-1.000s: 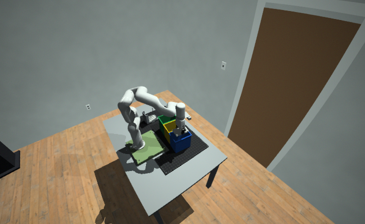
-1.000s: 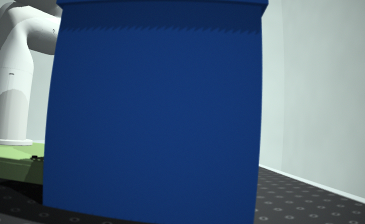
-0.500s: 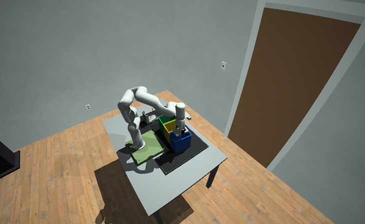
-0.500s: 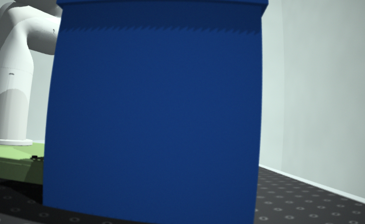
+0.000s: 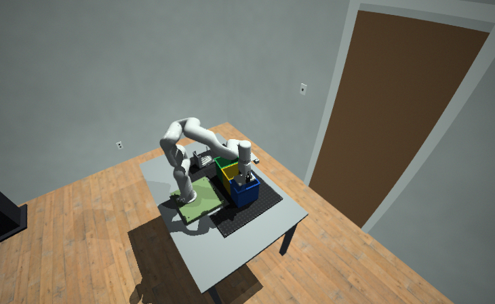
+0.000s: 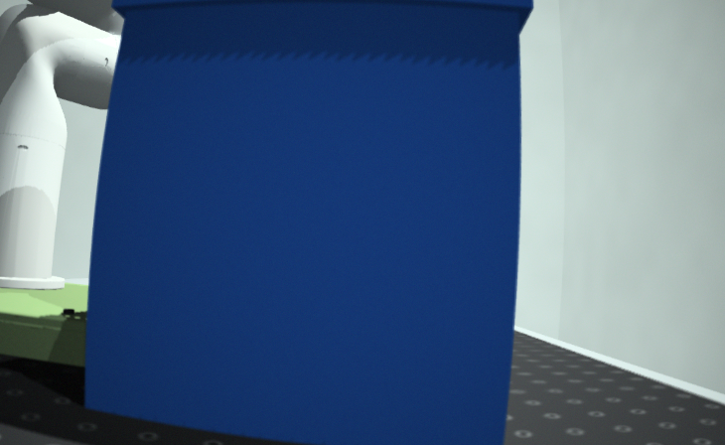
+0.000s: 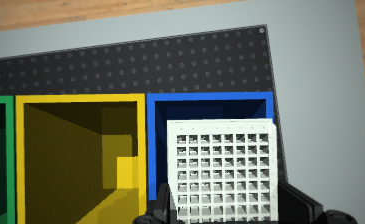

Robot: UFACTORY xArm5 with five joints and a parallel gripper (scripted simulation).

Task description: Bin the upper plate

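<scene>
My gripper is now 140 mm above the blue bin. Also, from my hand: white 96-well plate: 10 mm below; then yellow bin: 140 mm below, 130 mm to the left, 30 mm ahead; then green bin: 260 mm to the left, 140 mm below, 60 mm ahead.
</scene>
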